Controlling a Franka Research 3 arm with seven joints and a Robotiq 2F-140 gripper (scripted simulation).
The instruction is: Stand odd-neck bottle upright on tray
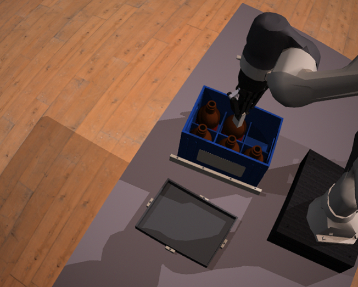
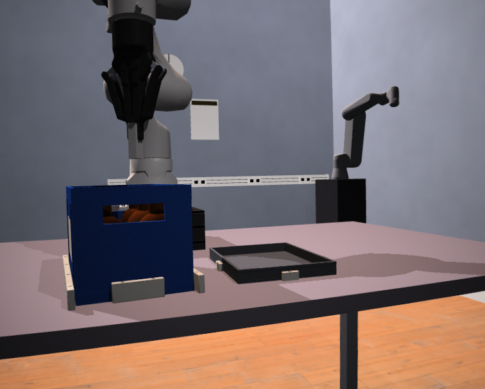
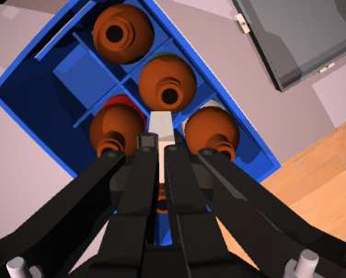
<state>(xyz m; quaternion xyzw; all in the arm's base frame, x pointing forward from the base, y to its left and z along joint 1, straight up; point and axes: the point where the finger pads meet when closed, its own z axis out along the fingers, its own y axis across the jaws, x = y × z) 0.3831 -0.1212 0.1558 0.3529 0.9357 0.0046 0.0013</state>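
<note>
Right now my hand is 17 cm above the crate and 3 cm to the left of it. Also, from my hand: bottle 17 cm below, 8 cm behind, 2 cm to the left; then dark tray 26 cm to the left, 24 cm below, 3 cm ahead.
</note>
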